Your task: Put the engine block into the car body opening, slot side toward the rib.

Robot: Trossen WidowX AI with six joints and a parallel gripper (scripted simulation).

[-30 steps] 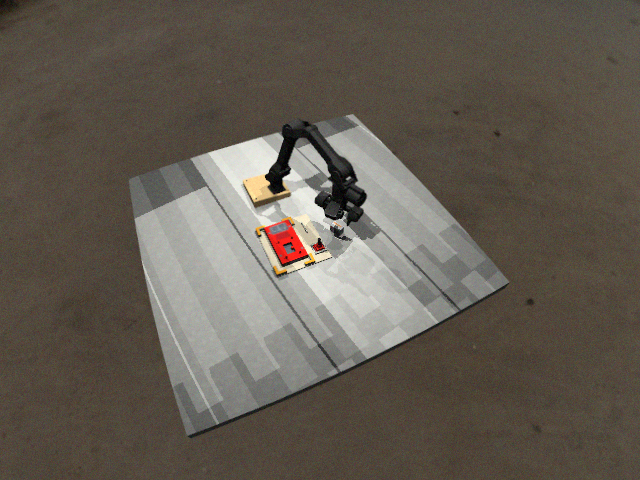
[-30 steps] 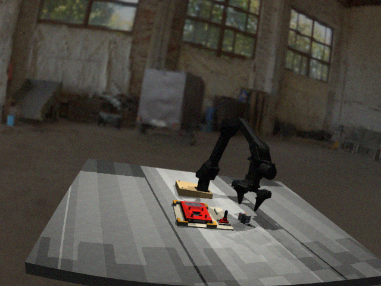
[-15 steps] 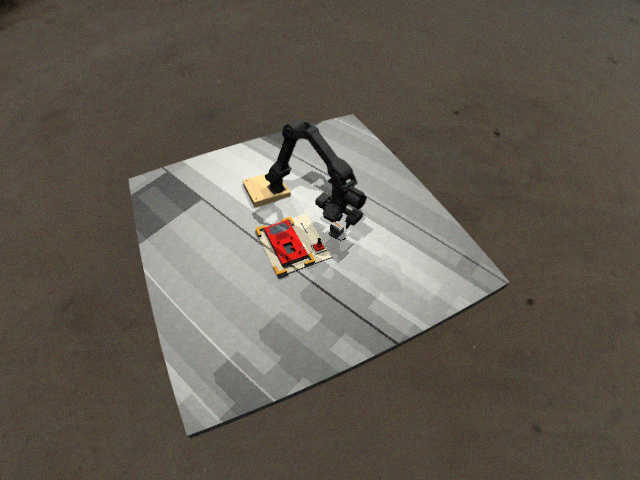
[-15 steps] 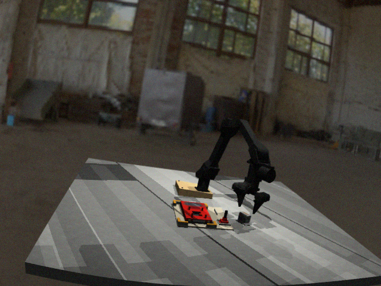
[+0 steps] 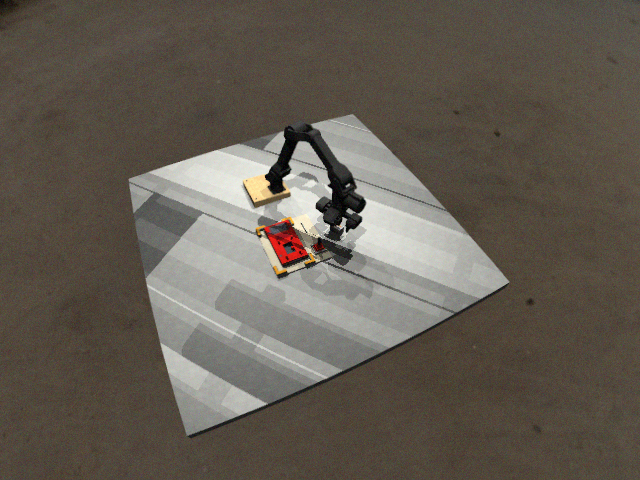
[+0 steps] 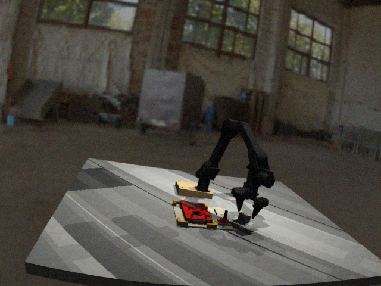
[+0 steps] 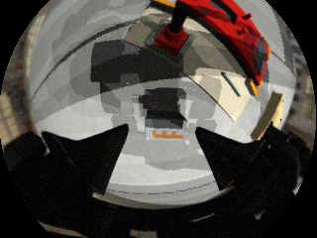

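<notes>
Now: the engine block 2 cm below my gripper tip.
</notes>
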